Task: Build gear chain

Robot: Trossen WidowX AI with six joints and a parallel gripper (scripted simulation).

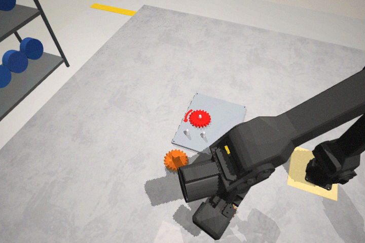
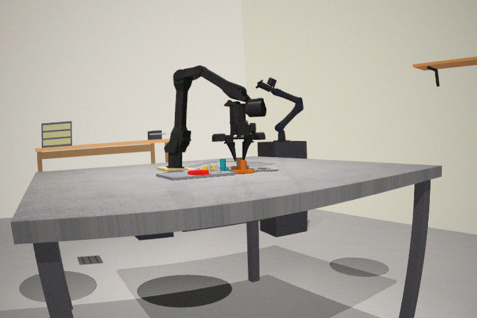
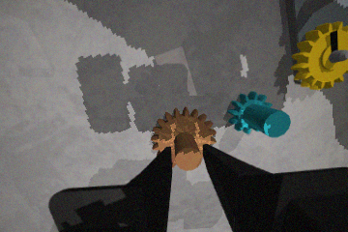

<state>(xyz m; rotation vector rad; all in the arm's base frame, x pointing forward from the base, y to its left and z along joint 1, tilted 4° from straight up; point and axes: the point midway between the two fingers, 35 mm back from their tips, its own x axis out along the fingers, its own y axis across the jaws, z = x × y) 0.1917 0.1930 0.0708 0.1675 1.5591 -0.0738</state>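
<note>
Right now my gripper tip is 160 mm short of the red gear, 210 mm to the left of it and 10 mm above it. The rest, counted from my gripper tip: yellow gear: 50 mm ahead, 130 mm to the right, 10 mm below; brown gear: 10 mm below; teal gear: 10 mm ahead, 70 mm to the right, 10 mm below.
</note>
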